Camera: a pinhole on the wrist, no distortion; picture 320 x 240 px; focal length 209.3 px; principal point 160.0 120.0 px. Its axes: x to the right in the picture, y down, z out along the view. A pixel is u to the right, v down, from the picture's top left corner.
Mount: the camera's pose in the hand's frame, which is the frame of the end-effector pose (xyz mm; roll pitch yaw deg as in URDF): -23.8 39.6 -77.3 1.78 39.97 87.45
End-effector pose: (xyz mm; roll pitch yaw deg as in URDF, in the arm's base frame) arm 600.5 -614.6 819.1 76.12 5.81 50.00
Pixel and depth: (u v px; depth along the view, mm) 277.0 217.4 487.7
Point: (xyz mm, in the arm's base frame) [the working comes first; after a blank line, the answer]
In the camera's frame: 272.6 227.0 487.7

491.8 -720.7 1426.2
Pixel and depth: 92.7 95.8 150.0
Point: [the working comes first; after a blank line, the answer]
In the camera's frame: -48.2 -17.3 150.0

641.0 -632.9 929.5
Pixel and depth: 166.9 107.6 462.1
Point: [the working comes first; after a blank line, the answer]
In the camera's frame: 15.2 -27.4 462.1

781.2 -672.5 1212.9
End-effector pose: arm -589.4 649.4 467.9 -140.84 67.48 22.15
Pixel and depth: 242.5 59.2 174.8
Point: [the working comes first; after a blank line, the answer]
In the camera's frame: 68.9 -50.8 174.8

-635.2 470.1 379.4
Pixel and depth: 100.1 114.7 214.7
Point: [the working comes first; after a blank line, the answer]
In the camera's frame: -61.4 -5.4 214.7

-738.3 566.5 406.1
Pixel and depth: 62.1 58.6 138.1
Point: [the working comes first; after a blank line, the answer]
In the camera's frame: -64.6 -40.5 138.1

-662.4 603.2 408.1
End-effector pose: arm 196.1 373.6 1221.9 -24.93 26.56 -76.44
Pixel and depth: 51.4 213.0 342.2
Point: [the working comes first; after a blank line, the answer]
In the camera's frame: -177.6 152.1 342.2

426.0 476.8 1489.4
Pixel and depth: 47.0 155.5 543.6
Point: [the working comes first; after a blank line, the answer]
In the camera's frame: -293.5 92.2 543.6

585.3 365.1 1629.8
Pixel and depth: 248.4 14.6 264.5
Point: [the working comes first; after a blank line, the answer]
In the camera's frame: 111.7 -133.2 264.5

487.9 360.0 1097.5
